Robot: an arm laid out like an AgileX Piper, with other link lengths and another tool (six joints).
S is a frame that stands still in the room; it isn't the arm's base.
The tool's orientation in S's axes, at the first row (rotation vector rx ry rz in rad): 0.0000, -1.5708, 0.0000
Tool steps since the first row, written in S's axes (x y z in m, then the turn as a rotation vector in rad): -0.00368, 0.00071, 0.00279, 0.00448, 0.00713, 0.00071; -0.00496, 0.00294, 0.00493, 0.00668, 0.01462, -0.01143; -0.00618, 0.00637, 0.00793, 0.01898, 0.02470, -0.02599; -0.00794, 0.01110, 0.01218, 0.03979, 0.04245, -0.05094; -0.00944, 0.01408, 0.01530, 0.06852, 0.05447, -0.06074; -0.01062, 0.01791, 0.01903, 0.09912, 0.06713, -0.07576
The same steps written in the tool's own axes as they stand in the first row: 0.00279, 0.00071, 0.00368, 0.00071, 0.00713, -0.00448; 0.00493, 0.00294, 0.00496, -0.01143, 0.01462, -0.00668; 0.00793, 0.00637, 0.00618, -0.02599, 0.02470, -0.01898; 0.01218, 0.01110, 0.00794, -0.05094, 0.04245, -0.03979; 0.01530, 0.01408, 0.00944, -0.06074, 0.05447, -0.06852; 0.01903, 0.01791, 0.01062, -0.07576, 0.06713, -0.09912
